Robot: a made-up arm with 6 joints.
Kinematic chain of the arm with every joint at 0, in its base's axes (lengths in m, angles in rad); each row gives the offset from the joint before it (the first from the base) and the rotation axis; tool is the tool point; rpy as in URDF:
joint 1: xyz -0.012 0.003 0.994 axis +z
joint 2: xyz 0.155 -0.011 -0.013 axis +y
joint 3: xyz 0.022 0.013 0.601 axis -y
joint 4: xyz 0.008 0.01 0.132 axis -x
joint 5: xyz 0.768 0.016 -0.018 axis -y
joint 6: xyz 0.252 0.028 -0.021 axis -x
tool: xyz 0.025 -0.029 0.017 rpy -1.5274 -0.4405 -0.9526
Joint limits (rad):
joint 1: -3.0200..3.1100
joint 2: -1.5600..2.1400
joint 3: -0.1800..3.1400
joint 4: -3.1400..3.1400
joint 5: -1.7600..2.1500
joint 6: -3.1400..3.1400
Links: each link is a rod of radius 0.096 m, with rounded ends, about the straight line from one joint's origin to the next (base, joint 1, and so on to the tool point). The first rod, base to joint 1, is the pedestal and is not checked.
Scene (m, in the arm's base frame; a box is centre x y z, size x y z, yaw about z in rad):
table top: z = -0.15
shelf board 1: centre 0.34 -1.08 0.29 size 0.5 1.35 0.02 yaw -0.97
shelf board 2: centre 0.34 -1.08 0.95 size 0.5 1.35 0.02 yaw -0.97
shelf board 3: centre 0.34 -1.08 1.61 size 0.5 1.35 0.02 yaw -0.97
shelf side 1: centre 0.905 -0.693 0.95 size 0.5 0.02 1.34 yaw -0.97
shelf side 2: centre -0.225 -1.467 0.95 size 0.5 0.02 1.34 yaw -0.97
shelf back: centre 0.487 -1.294 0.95 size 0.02 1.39 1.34 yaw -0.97
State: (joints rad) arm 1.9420 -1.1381 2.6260 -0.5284 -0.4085 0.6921
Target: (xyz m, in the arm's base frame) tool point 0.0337 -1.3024 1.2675
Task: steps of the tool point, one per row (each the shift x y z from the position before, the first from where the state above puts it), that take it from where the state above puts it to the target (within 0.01 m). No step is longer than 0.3 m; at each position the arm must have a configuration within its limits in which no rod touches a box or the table.
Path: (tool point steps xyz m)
1: -0.0525 0.0487 -0.0030
2: -0.0700 0.0708 -0.0071
3: -0.0764 0.0961 -0.0062
4: -0.0706 0.1198 0.0011
5: -0.0541 0.1367 0.0152
6: -0.0624 -0.1438 0.1826
7: -0.0906 -0.0792 0.2276
8: -0.0970 0.0018 0.2451
9: 0.0812 -0.1624 0.0170
10: 0.0950 -0.1364 0.0000
11: 0.1026 -0.1079 -0.0171

